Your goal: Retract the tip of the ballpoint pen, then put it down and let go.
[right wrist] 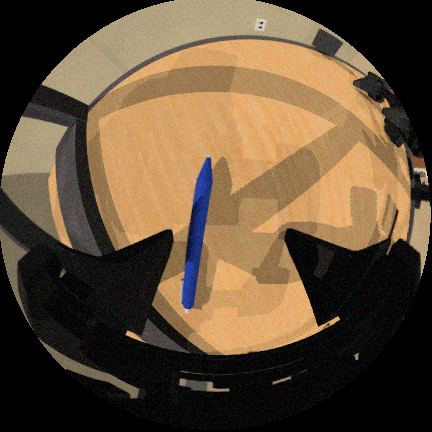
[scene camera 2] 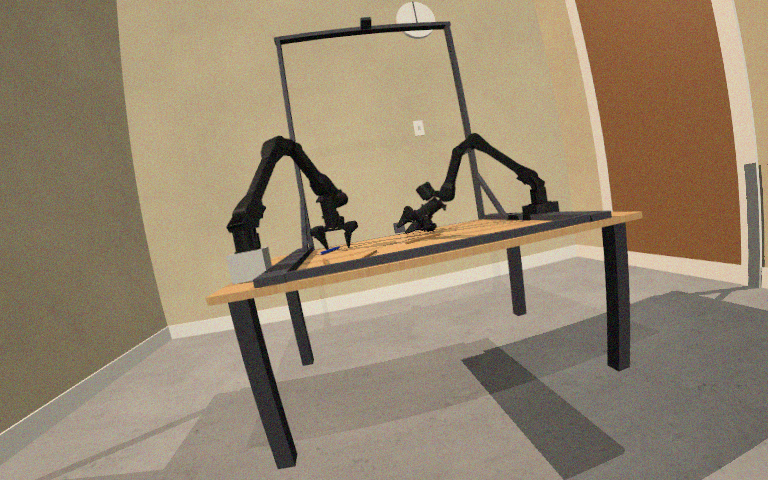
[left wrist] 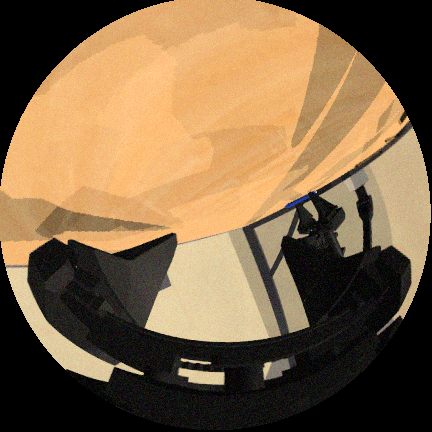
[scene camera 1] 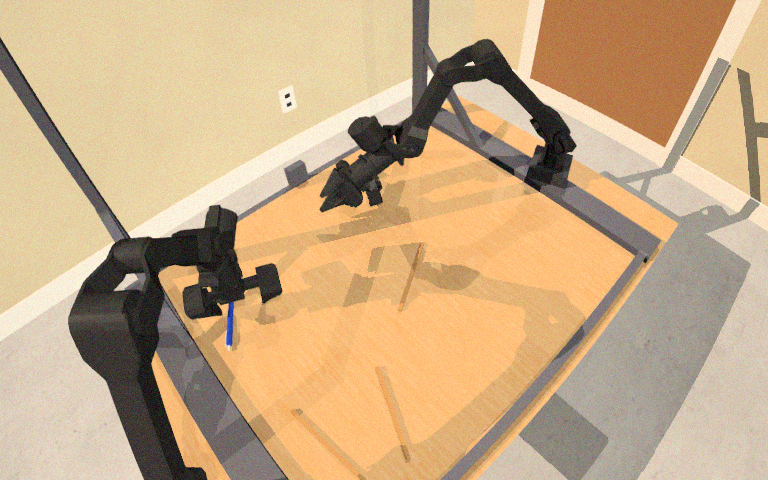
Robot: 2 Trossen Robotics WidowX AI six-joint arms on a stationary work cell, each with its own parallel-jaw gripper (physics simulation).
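Pixels of known places: left gripper, fingertip midpoint: [scene camera 2: 401, 230] [left wrist: 230, 240] [scene camera 1: 320, 203]; right gripper, fingertip midpoint: [right wrist: 230, 235] [scene camera 2: 338, 249] [left wrist: 301, 197] [scene camera 1: 242, 307]; left arm's base, origin of the base link: [scene camera 2: 539, 203] [scene camera 1: 551, 160]; right arm's base, origin of the base link: [scene camera 2: 248, 250].
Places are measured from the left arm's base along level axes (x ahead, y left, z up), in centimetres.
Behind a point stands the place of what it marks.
Note:
The blue pen [scene camera 1: 229, 325] @(z -4.3, x 70.5, y -46.8 cm) [scene camera 2: 330, 250] @(z -4.9, x 68.9, y -47.4 cm) [left wrist: 298, 202] [right wrist: 197, 235] @(z -4.4, x 67.1, y -49.1 cm) lies on the wooden table [scene camera 1: 464, 350] @(z -5.5, x 54.6, y -3.7 cm). In the right wrist view its tapered end points up the picture, with a tiny pale point; its clip and a small white end are at the bottom. My right gripper [scene camera 1: 242, 306] @(z -5.0, x 65.5, y -47.3 cm) [scene camera 2: 337, 247] @(z -5.0, x 65.5, y -47.3 cm) [left wrist: 301, 197] @(z -5.0, x 65.5, y -47.3 cm) [right wrist: 230, 235] @(z -5.0, x 65.5, y -47.3 cm) is open over the pen, which shows between the fingers, nearer the left one in the right wrist view, and is not gripped. My left gripper [scene camera 1: 321, 202] @(z -2.9, x 35.4, y -46.6 cm) [scene camera 2: 401, 226] @(z -2.9, x 35.4, y -46.6 cm) [left wrist: 230, 240] @(z -2.9, x 35.4, y -46.6 cm) is open and empty, away from the pen.
Several thin wood-coloured strips lie on the table, one at the middle [scene camera 1: 411, 277] @(z -4.9, x 44.1, y -19.4 cm) and others near the bottom [scene camera 1: 393, 413] @(z -4.8, x 71.2, y -10.4 cm) of scene camera 1. A dark metal frame [scene camera 1: 600, 314] @(z -3.5, x 37.7, y 19.1 cm) runs along the table edges. A small grey block [scene camera 1: 295, 173] @(z -1.1, x 30.3, y -56.9 cm) stands at the far edge.

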